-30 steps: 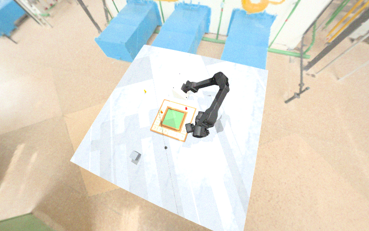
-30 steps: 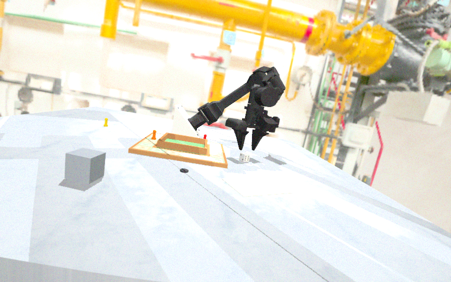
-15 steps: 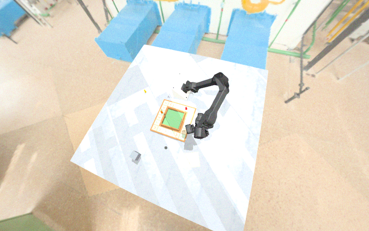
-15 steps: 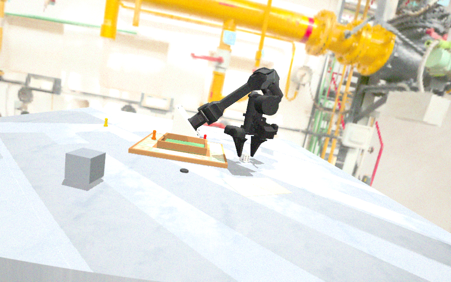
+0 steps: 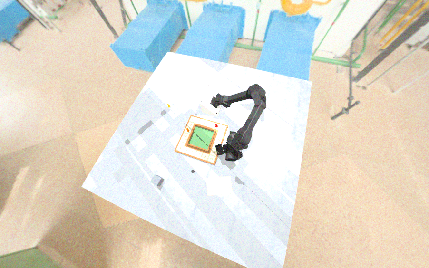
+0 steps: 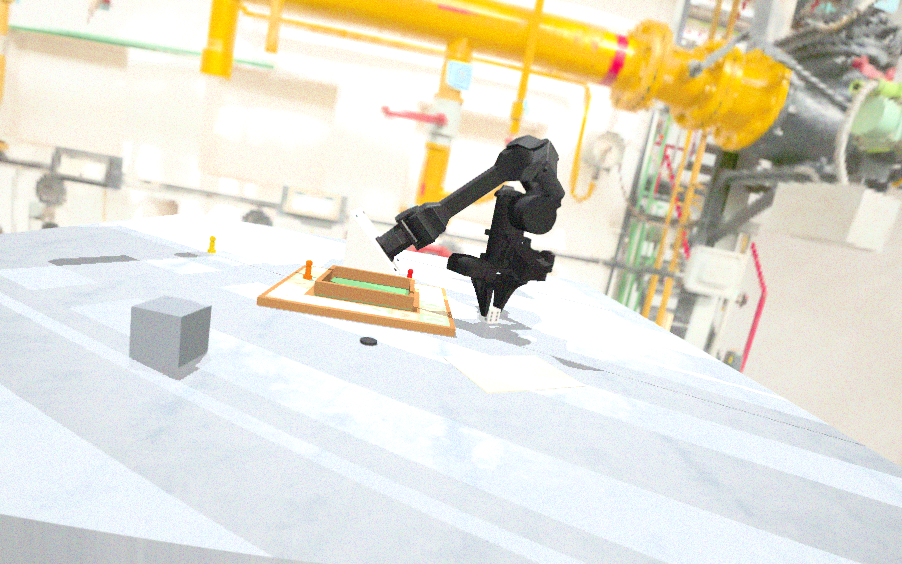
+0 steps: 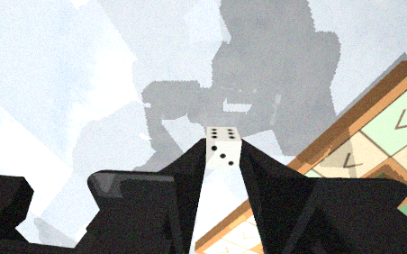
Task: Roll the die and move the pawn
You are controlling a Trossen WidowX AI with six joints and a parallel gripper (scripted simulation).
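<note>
Right now my gripper tip is 320 mm to the left of the orange pawn, 40 mm past it and 20 mm below it. The rest, counted from my gripper tip: red pawn: 150 mm to the right, 130 mm behind, 20 mm above; then grey cube: 370 mm to the right, 340 mm ahead, 20 mm above; then white die: right at my gripper tip.
</note>
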